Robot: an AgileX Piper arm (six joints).
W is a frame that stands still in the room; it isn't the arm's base.
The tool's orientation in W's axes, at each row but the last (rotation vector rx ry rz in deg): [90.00 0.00 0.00]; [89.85 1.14 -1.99]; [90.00 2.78 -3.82]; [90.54 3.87 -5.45]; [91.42 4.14 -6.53]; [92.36 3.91 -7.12]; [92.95 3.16 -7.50]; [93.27 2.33 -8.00]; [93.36 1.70 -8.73]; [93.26 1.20 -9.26]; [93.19 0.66 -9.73]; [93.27 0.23 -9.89]
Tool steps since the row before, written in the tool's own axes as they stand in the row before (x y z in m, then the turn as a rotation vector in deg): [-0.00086 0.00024 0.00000 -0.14 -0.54 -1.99]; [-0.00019 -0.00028 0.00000 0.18 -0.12 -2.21]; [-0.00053 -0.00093 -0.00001 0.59 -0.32 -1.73]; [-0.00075 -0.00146 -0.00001 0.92 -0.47 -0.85]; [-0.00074 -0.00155 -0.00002 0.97 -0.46 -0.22]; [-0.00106 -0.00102 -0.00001 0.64 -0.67 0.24]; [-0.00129 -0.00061 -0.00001 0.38 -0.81 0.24]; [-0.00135 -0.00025 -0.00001 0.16 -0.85 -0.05]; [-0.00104 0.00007 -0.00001 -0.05 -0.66 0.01]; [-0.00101 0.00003 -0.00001 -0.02 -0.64 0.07]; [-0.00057 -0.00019 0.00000 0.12 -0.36 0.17]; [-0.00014 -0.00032 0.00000 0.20 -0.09 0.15]
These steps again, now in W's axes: [-0.00086 0.00000 0.00024 -0.14 1.99 -0.54]; [-0.00020 0.00000 -0.00027 0.20 2.21 -0.13]; [-0.00060 0.00002 -0.00089 0.58 1.72 -0.36]; [-0.00090 0.00004 -0.00137 0.88 0.84 -0.55]; [-0.00092 0.00008 -0.00145 0.92 0.21 -0.57]; [-0.00117 0.00009 -0.00088 0.54 -0.23 -0.75]; [-0.00135 0.00010 -0.00045 0.27 -0.21 -0.86]; [-0.00137 0.00011 -0.00009 0.07 0.09 -0.86]; [-0.00102 0.00008 0.00019 -0.12 0.04 -0.65]; [-0.00100 0.00009 0.00015 -0.10 -0.03 -0.64]; [-0.00058 0.00007 -0.00012 0.06 -0.16 -0.38]; [-0.00017 0.00004 -0.00030 0.17 -0.16 -0.12]
